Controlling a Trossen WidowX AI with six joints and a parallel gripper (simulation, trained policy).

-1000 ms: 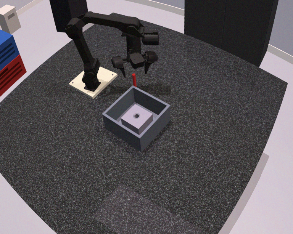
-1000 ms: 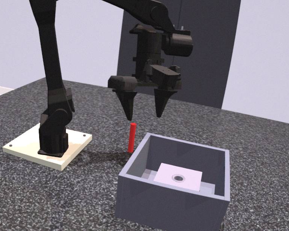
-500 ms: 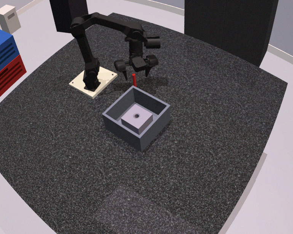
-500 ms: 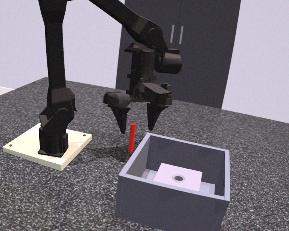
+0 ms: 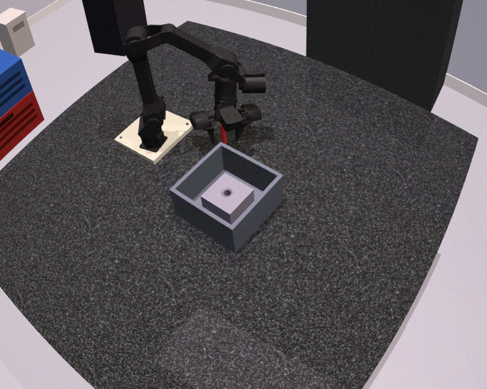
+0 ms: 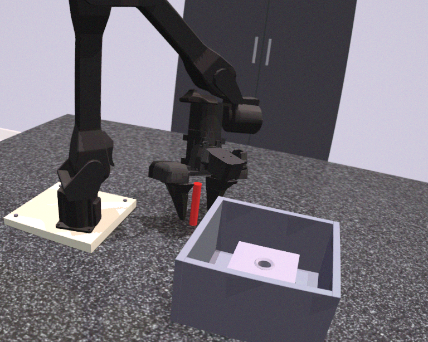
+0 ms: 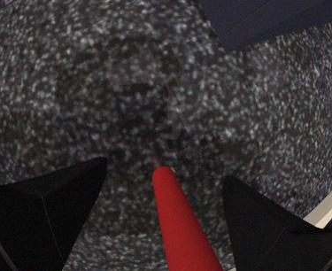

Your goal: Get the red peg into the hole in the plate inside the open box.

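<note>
My gripper tip is 1 cm past the red peg and 2 cm below it. Round my gripper tip: grey box: 10 cm ahead, 19 cm to the right, 1 cm above.
</note>
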